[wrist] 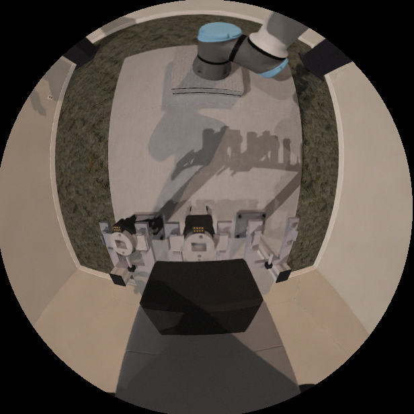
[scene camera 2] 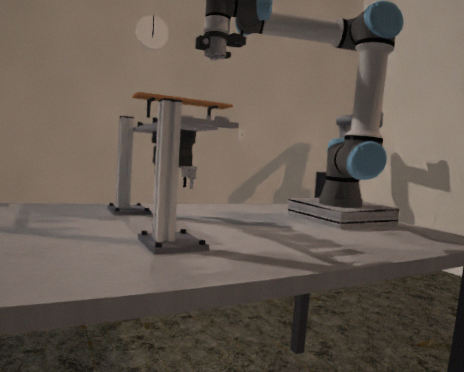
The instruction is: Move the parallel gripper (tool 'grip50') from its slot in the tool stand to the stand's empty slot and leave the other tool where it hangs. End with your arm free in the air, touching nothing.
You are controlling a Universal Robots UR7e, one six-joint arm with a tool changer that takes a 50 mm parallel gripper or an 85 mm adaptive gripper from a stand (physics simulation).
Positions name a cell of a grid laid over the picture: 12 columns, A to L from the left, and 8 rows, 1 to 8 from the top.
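Labels:
The robot's scene has a parallel gripper, which shows in scene camera 2 (E3) and also in the wrist view (F5).

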